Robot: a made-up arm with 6 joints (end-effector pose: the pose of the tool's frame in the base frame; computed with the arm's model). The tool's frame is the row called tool.
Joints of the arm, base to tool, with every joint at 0 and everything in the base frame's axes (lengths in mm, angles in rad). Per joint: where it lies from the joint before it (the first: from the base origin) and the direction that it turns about. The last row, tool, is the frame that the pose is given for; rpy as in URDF.
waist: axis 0 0 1 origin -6 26 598
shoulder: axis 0 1 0 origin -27 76 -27
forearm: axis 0 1 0 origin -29 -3 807
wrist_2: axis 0 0 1 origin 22 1 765
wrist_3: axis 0 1 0 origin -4 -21 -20
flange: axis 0 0 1 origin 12 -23 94
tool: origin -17 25 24 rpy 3.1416 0 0
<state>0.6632 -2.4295 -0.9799 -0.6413 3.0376 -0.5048</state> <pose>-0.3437 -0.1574 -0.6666 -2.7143 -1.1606 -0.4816</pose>
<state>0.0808 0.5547 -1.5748 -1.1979 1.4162 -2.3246</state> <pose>-0.2321 -0.0471 1.6670 -0.5397 2.4962 1.6930</pose>
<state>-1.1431 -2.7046 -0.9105 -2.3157 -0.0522 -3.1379</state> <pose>0.1281 -0.0105 -0.9228 -0.4646 0.0331 1.1582</pose>
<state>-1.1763 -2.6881 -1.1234 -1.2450 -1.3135 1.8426</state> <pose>0.2185 -0.0808 -0.7193 -1.4663 -0.9988 1.4589</pose>
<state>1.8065 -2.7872 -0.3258 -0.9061 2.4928 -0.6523</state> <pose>0.0539 -0.3135 -0.8371 -1.3022 -2.1507 0.1195</pose>
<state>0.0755 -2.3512 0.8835 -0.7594 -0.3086 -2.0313</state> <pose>-1.4514 -0.0382 0.0668 -0.1548 1.4534 -0.3969</pose>
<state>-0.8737 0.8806 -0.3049 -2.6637 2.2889 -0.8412</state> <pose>0.6075 -0.6228 1.6813 1.0096 0.9685 0.4884</pose>
